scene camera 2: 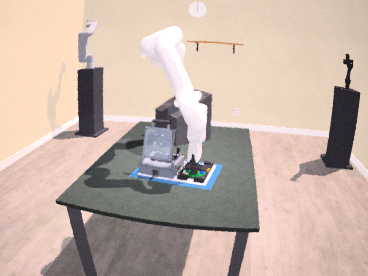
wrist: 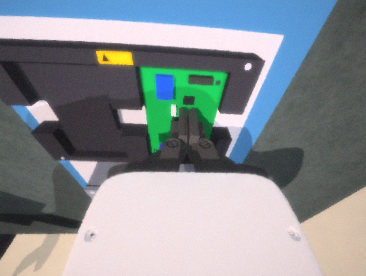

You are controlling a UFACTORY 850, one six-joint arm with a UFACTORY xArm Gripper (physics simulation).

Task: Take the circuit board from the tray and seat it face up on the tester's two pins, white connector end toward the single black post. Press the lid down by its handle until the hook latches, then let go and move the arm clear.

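The green circuit board (scene camera 2: 196, 174) (wrist: 155, 113) lies in the black tray (scene camera 2: 183, 176) (wrist: 240, 92), with a blue part and dark chips on its upper face. My gripper (scene camera 2: 193, 170) (wrist: 186, 120) is shut, its fingertips together over the board with no board between them. The fingers and gripper body hide the lower part of the board in the wrist view. The grey tester (scene camera 2: 161, 169) stands beside the tray in the scene view, with its clear lid (scene camera 2: 159, 143) raised and the dark handle (scene camera 2: 161, 123) at the top. Its pins and post cannot be made out.
Tester and tray stand on a blue and white mat (scene camera 2: 215, 177) (wrist: 305, 15) on the dark green table (scene camera 2: 150, 206). A yellow label (wrist: 114, 57) is on the tray. A dark box (scene camera 2: 169, 120) stands behind the tester. Black pedestals (scene camera 2: 90, 100) (scene camera 2: 343, 125) stand off to both sides.
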